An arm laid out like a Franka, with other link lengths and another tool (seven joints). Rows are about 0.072 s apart.
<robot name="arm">
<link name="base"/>
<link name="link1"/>
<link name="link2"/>
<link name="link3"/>
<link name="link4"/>
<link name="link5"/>
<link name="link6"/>
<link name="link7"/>
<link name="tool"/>
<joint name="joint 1" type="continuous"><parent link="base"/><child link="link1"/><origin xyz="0 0 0.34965"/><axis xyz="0 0 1"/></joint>
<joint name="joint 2" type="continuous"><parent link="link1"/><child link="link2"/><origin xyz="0 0 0"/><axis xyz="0 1 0"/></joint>
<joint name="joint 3" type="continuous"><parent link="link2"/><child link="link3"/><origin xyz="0 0 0.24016"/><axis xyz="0 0 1"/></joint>
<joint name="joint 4" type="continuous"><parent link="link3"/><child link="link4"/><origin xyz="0.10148 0 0"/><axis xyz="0 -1 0"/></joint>
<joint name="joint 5" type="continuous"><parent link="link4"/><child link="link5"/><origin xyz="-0.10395 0 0.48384"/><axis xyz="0 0 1"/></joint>
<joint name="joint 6" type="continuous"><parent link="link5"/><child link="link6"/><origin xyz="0 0 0"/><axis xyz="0 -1 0"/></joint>
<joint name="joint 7" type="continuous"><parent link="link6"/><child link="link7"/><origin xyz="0.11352 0 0"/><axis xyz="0 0 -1"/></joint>
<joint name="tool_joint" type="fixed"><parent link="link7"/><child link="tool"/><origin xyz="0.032 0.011 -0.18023" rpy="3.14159 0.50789 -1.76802"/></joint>
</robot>
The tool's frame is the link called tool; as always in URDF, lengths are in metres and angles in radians. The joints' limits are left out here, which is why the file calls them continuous.
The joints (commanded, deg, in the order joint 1, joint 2, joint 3, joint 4, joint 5, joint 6, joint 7), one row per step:
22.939 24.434 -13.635 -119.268 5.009 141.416 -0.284
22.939 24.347 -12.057 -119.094 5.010 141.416 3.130
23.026 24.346 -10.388 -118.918 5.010 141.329 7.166
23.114 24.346 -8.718 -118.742 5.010 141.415 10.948
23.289 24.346 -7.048 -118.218 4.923 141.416 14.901
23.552 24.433 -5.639 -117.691 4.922 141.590 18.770
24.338 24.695 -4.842 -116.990 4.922 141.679 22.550
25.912 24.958 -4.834 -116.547 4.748 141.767 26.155
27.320 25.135 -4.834 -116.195 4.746 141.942 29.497
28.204 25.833 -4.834 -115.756 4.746 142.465 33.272
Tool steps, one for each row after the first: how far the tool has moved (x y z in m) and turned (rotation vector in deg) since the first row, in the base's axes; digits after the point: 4 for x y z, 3 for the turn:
-0.0016 0.0197 0.0008 0.605 -0.139 -1.958
-0.0049 0.0410 0.0005 1.183 -0.083 -4.373
-0.0084 0.0625 0.0008 1.800 -0.140 -6.531
-0.0102 0.0857 0.0043 2.467 -0.411 -8.684
-0.0120 0.1066 0.0076 3.137 -0.754 -10.978
-0.0135 0.1258 0.0106 3.579 -1.094 -13.215
-0.0173 0.1435 0.0116 3.557 -1.385 -15.080
-0.0209 0.1592 0.0130 3.693 -1.700 -16.995
-0.0233 0.1678 0.0096 3.743 -1.988 -19.871

